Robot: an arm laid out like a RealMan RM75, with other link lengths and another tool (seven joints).
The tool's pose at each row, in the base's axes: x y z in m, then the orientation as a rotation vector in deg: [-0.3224 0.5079 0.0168 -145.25 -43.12 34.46]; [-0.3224 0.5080 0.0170 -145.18 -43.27 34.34]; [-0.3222 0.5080 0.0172 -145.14 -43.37 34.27]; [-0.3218 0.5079 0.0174 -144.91 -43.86 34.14]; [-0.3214 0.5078 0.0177 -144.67 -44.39 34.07]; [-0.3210 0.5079 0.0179 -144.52 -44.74 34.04]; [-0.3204 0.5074 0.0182 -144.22 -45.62 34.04]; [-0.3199 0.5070 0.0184 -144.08 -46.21 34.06]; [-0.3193 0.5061 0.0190 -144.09 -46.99 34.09]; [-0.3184 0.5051 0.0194 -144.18 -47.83 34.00]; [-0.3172 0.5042 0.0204 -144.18 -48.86 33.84]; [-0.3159 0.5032 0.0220 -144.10 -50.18 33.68]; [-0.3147 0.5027 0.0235 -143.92 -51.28 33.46]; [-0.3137 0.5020 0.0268 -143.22 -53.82 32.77]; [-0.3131 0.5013 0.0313 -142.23 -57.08 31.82]
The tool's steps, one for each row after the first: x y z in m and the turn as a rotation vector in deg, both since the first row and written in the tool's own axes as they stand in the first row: [0.0000 -0.0002 -0.0001 0.00 0.06 -0.14]; [0.0001 -0.0002 -0.0004 0.00 0.09 -0.23]; [0.0003 -0.0001 -0.0008 0.02 0.09 -0.64]; [0.0004 0.0000 -0.0013 0.03 0.03 -1.06]; [0.0008 0.0000 -0.0016 0.03 -0.01 -1.33]; [0.0008 0.0005 -0.0023 -0.05 -0.19 -1.98]; [0.0009 0.0009 -0.0028 -0.15 -0.33 -2.38]; [0.0007 0.0015 -0.0039 -0.47 -0.52 -2.84]; [0.0007 0.0024 -0.0049 -0.88 -0.65 -3.32]; [0.0008 0.0031 -0.0066 -1.30 -0.77 -3.97]; [0.0007 0.0036 -0.0088 -1.77 -0.95 -4.81]; [0.0009 0.0037 -0.0108 -2.07 -1.04 -5.57]; [0.0003 0.0029 -0.0142 -2.54 -1.10 -7.46]; [-0.0009 0.0014 -0.0184 -3.13 -1.14 -9.93]
